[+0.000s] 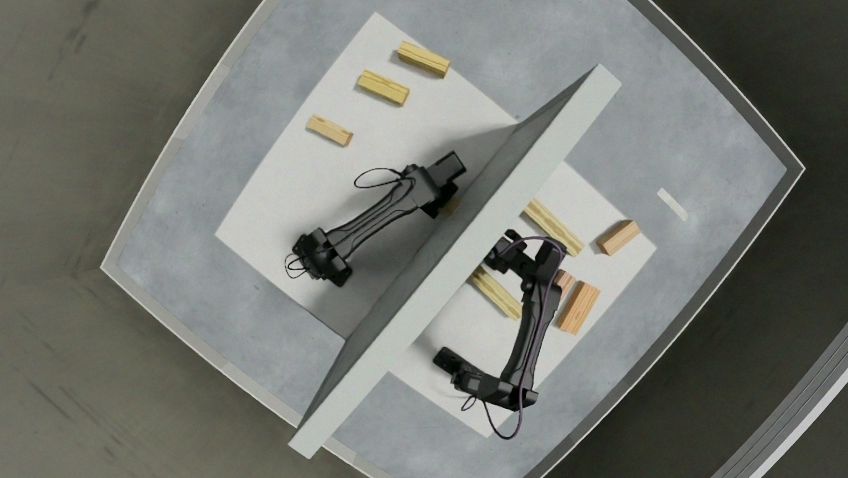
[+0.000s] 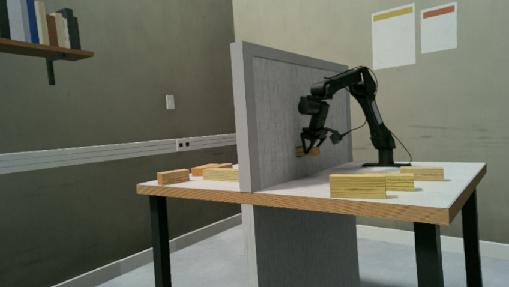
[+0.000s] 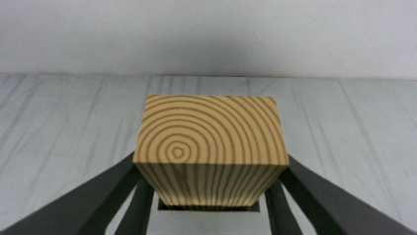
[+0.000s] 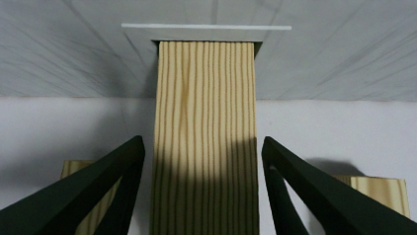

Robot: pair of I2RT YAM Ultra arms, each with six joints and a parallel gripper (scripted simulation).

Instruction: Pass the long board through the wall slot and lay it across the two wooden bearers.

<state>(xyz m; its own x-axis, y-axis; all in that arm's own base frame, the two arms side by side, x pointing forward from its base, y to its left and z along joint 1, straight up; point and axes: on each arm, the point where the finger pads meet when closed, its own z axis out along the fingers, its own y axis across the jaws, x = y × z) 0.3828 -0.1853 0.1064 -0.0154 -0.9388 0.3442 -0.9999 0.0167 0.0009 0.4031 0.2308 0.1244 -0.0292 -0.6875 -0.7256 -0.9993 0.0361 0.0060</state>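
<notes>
My right hand is 20 mm to the right of the long board and 20 mm above it. The rest, counted from my right hand: offcut: 350 mm to the right, 270 mm ahead, 100 mm below; wooden bearer: 160 mm ahead, 140 mm to the right, 100 mm below.
</notes>
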